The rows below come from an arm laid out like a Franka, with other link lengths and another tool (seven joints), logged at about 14 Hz.
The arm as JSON. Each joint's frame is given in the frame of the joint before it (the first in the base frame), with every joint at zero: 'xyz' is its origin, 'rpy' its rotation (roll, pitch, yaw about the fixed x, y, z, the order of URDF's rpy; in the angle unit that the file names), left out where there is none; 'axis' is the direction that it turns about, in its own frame. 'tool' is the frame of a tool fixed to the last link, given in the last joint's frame.
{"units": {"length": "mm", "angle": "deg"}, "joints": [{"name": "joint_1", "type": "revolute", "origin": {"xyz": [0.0, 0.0, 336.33]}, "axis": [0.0, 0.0, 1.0]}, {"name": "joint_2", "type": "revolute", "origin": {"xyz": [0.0, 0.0, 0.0], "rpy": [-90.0, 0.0, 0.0]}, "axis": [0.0, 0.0, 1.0]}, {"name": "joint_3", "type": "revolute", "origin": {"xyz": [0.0, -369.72, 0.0], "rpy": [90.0, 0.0, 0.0]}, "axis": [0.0, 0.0, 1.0]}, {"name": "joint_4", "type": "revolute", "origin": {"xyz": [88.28, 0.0, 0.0], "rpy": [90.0, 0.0, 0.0]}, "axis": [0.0, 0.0, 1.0]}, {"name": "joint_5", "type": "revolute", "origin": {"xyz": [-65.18, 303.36, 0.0], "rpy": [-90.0, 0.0, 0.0]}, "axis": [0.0, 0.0, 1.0]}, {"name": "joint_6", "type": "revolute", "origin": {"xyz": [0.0, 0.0, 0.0], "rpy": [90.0, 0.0, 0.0]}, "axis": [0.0, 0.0, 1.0]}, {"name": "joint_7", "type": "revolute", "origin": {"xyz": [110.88, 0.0, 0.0], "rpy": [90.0, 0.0, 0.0]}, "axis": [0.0, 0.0, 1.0]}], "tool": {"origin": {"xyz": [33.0, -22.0, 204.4], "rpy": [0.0, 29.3, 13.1]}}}
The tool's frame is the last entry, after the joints.
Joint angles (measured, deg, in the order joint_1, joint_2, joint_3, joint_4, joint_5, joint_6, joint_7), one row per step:
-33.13, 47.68, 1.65, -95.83, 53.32, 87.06, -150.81
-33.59, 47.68, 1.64, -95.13, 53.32, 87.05, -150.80
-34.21, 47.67, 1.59, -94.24, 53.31, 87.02, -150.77
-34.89, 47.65, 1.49, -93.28, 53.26, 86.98, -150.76
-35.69, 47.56, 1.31, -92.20, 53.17, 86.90, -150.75
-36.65, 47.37, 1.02, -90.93, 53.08, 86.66, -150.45
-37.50, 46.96, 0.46, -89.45, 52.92, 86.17, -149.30
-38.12, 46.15, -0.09, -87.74, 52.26, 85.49, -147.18
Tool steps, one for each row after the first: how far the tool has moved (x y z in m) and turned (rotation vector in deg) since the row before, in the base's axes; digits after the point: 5 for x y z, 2 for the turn. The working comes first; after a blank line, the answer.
Tool pose at each row, in the base's axes (x y z in m, rotation vector in deg; the steps are taken from these numbers as rounded here):
0.51291, -0.12278, 0.19435, -68.08, -50.77, -69.75
0.51523, -0.12913, 0.19642, -68.36, -51.22, -70.42
0.51783, -0.13784, 0.19916, -68.77, -51.76, -71.28
0.52016, -0.14776, 0.20211, -69.26, -52.38, -72.17
0.52220, -0.15983, 0.20602, -69.90, -53.12, -73.19
0.52398, -0.17457, 0.21185, -70.82, -53.72, -74.28
0.52582, -0.19063, 0.22083, -72.36, -53.90, -74.98
0.52809, -0.20529, 0.23449, -74.38, -54.10, -74.81

0.00232, -0.00635, 0.00207, -0.38, -0.58, -0.49
0.00260, -0.00871, 0.00274, -0.50, -0.70, -0.66
0.00233, -0.00992, 0.00295, -0.59, -0.74, -0.70
0.00204, -0.01207, 0.00391, -0.75, -0.84, -0.84
0.00178, -0.01474, 0.00583, -0.85, -0.72, -1.08
0.00184, -0.01606, 0.00898, -1.04, -0.07, -1.26
0.00227, -0.01466, 0.01366, -1.45, 0.58, -0.95

